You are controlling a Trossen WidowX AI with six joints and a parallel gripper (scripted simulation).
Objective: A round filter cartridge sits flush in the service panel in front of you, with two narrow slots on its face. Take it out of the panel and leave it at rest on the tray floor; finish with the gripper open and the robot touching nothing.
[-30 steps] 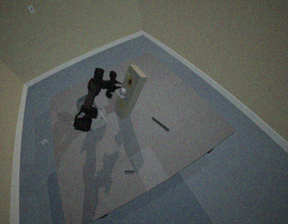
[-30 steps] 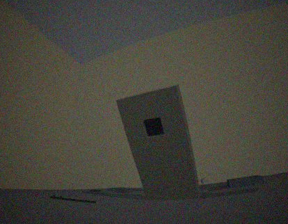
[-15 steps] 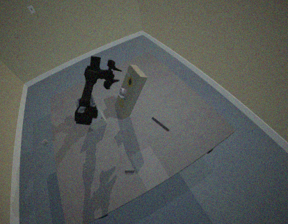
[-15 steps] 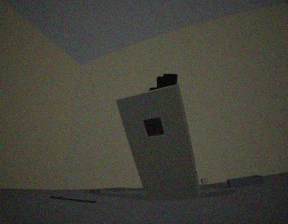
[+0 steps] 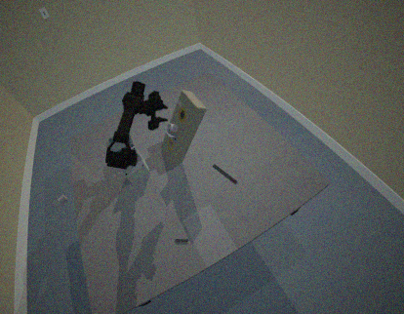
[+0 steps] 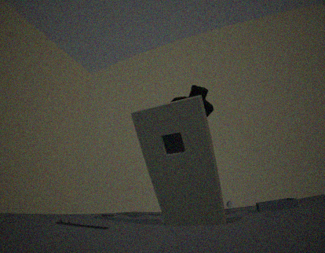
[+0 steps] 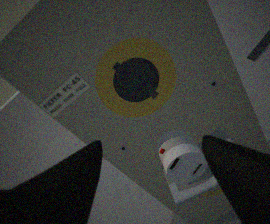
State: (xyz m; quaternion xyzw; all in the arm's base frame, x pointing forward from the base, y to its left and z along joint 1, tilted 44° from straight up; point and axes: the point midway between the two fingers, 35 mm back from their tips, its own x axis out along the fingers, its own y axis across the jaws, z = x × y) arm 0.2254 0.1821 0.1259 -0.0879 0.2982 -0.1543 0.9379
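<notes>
Now: gripper tip 100 mm above the round filter cartridge. From my gripper tip the other things lie so: small dark piece 530 mm to the right, 280 mm below, 150 mm behind; then service panel 120 mm below, 40 mm ahead, 10 mm to the right.
</notes>
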